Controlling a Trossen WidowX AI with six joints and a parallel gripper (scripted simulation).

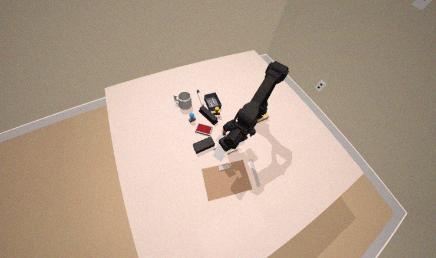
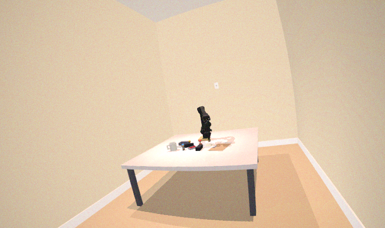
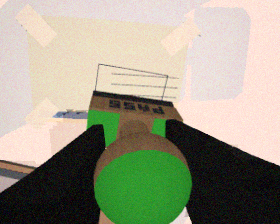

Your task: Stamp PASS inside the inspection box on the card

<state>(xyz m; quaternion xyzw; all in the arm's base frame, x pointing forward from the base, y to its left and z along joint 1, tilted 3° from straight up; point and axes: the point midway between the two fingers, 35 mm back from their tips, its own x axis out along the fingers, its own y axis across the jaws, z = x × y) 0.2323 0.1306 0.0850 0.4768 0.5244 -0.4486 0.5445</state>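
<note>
Now: the cream card 60 mm below my gripper tip, 10 mm to the right of it and 10 mm ahead of it. From my gripper tip the other things lie so: black box (150 mm ahead, 70 mm to the right, 40 mm below); grey ruler (170 mm to the left, 60 mm below, 50 mm behind); red-knobbed stamp (110 mm to the right, 40 mm below).
</note>
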